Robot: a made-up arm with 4 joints.
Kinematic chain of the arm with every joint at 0, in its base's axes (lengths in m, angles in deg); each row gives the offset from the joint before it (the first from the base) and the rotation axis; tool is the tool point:
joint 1: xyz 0 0 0.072 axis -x
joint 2: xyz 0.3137 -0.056 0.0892 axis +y
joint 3: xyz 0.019 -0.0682 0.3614 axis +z
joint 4: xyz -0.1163 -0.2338 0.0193 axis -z
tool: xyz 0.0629 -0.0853 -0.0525
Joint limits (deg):
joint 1: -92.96..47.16
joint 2: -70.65..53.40
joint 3: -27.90..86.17
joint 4: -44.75..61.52
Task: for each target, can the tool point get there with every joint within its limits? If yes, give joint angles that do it. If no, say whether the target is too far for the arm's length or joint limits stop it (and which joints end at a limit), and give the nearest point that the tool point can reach.
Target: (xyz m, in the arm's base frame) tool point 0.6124 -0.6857 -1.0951
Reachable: no: too far | nearest point 0.4517 -0.3665 -0.4370 | short by 0.749 m
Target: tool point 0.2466 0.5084 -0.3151
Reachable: no: joint limits stop it (at a limit: joint 1, joint 2, joint 3, joint 4) | nearest point -0.0880 0.0817 -0.2644 | short by 0.545 m
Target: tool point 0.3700 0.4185 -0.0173
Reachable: no: joint limits stop it (at a limit: joint 1, joint 3, joint 4) | nearest point 0.4567 0.2541 0.5155 | short by 0.564 m
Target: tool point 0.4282 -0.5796 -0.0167
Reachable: yes | joints -72.95 -29.03 75.28 -1.29
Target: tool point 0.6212 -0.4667 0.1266
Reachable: yes | joints -43.26 11.94 56.61 -23.63
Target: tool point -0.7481 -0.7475 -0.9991
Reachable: no: too far | nearest point 0.0232 -0.3151 -0.3795 | short by 1.080 m
